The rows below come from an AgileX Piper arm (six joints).
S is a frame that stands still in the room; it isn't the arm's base.
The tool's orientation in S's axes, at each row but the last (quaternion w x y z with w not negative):
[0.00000 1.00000 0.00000 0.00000]
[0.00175 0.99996 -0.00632 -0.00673]
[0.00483 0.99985 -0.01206 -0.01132]
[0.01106 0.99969 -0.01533 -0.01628]
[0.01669 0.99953 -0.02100 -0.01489]
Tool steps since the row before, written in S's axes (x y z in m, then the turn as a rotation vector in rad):
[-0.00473 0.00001 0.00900 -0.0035 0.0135 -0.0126]
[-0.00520 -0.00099 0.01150 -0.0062 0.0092 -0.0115]
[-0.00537 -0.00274 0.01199 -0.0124 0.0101 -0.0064]
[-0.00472 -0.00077 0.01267 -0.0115 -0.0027 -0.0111]
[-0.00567 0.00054 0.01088 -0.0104 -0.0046 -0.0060]
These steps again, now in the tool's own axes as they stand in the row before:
[-0.00473 -0.00001 -0.00900 -0.0035 -0.0135 0.0126]
[-0.00534 0.00110 -0.01143 -0.0062 -0.0092 0.0116]
[-0.00557 0.00299 -0.01184 -0.0125 -0.0099 0.0066]
[-0.00510 0.00120 -0.01249 -0.0110 0.0028 0.0115]
[-0.00600 0.00007 -0.01071 -0.0100 0.0048 0.0065]

